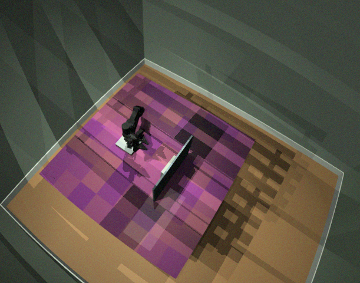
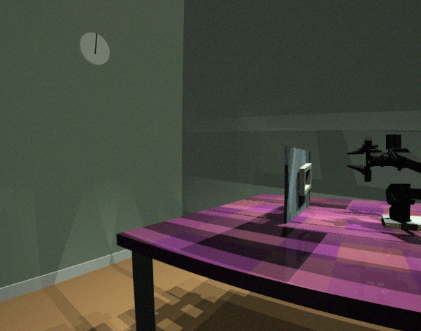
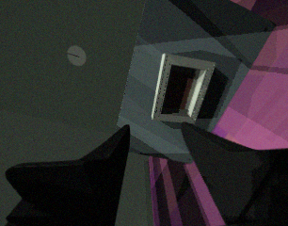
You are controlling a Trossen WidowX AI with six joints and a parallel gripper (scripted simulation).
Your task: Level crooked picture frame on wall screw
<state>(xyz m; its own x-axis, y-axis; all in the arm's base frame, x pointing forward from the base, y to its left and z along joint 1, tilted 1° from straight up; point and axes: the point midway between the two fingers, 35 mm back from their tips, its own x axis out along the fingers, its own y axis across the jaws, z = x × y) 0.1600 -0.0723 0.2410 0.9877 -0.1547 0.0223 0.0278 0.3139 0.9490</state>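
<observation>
Now: the picture frame 19 cm ahead of my gripper tip, 9 cm below it and 5 cm to the right of it. Also, from my gripper tip: wall panel: 20 cm ahead, 10 cm below, 3 cm to the right.
</observation>
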